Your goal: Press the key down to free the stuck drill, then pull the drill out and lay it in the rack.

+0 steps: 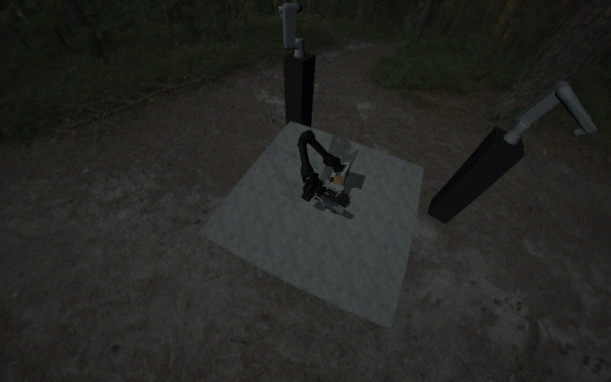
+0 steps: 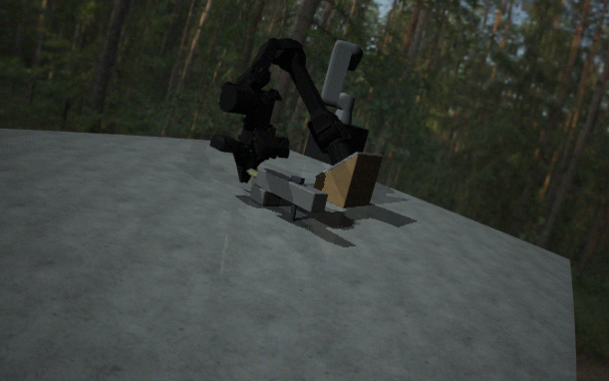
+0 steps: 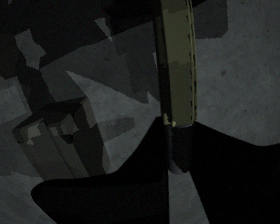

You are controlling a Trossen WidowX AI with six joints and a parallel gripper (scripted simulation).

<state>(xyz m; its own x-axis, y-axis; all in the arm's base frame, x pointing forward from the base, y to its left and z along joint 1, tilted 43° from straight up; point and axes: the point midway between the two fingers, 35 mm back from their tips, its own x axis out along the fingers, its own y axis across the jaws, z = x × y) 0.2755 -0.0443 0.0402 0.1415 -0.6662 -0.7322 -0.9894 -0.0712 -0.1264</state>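
My gripper tip is now 50 mm to the right of the drill and 30 mm below it. From my gripper tip the other things lie so: grey block: 150 mm to the left, 30 mm above; dark key: 180 mm to the left, 40 mm above.
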